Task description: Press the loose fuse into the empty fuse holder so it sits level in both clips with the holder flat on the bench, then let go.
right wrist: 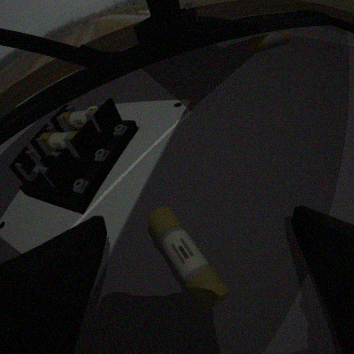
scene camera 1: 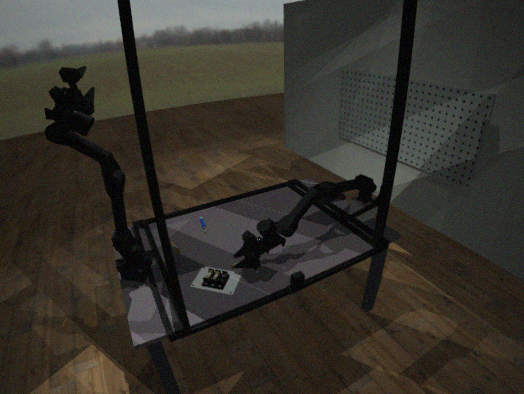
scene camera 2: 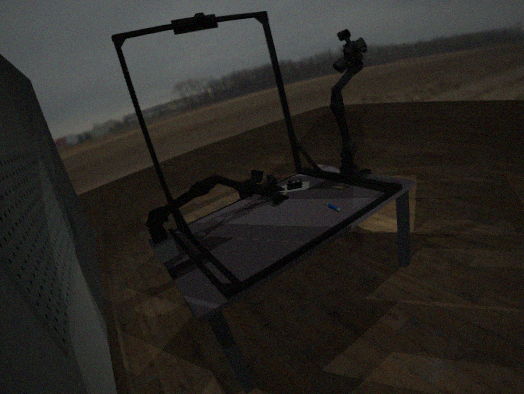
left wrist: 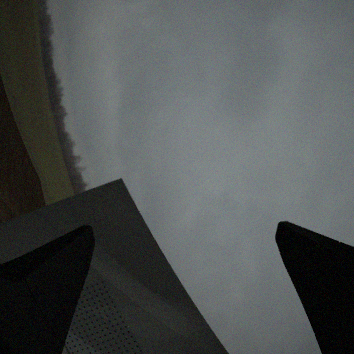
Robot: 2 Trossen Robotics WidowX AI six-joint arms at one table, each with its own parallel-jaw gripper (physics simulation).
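Places are measured from the left arm's base along level axes (x ahead, y left, z up), in metres.
Pixels of known places: left gripper, fingertip midpoint: [scene camera 1: 89, 77] [scene camera 2: 350, 36] [left wrist: 187, 235]; right gripper, fingertip midpoint: [right wrist: 201, 222] [scene camera 1: 234, 261] [scene camera 2: 286, 193]; left arm's base, origin of the base link: [right wrist: 166, 14] [scene camera 1: 135, 262] [scene camera 2: 348, 167]; right arm's base, origin of the base link: [scene camera 1: 364, 199] [scene camera 2: 160, 239].
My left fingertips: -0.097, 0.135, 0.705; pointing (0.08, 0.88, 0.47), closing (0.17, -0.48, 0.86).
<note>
For each thing: its top centre in the pictures, then the offset to it from my left fingertips, as dx, dy, dz.
- loose fuse, middle of its top: [right wrist: 181, 249] +0.498, -0.036, -0.743
- yellow-capped fuse, middle of its top: [right wrist: 269, 32] [scene camera 1: 174, 246] [scene camera 2: 338, 185] +0.201, +0.035, -0.737
- blue object, middle of its top: [scene camera 2: 331, 204] [scene camera 1: 203, 223] +0.275, +0.236, -0.744
The black fuse holder [scene camera 1: 216, 279] [scene camera 2: 295, 184] [right wrist: 92, 167] stands on a white plate [scene camera 1: 233, 281] [right wrist: 155, 112]. In the right wrist view two of its bays hold yellow-capped fuses, and the bay nearest the lower left is empty. A loose fuse [right wrist: 185, 250] with yellow caps and a pale label lies on the bench, slanted, to the lower right of the holder. My right gripper [scene camera 1: 241, 259] [scene camera 2: 284, 194] [right wrist: 201, 222] is open low over the bench; the fuse shows between its fingers, not gripped. My left gripper [scene camera 1: 72, 94] [left wrist: 187, 235] is open and empty, raised high.
Another yellow-capped fuse [scene camera 1: 174, 247] [scene camera 2: 340, 187] [right wrist: 272, 41] lies farther off on the bench. A blue object [scene camera 1: 202, 223] [scene camera 2: 333, 207] with a pale tip lies on the bench too. Black frame posts [scene camera 1: 142, 130] [scene camera 1: 400, 110] rise at the bench sides.
</note>
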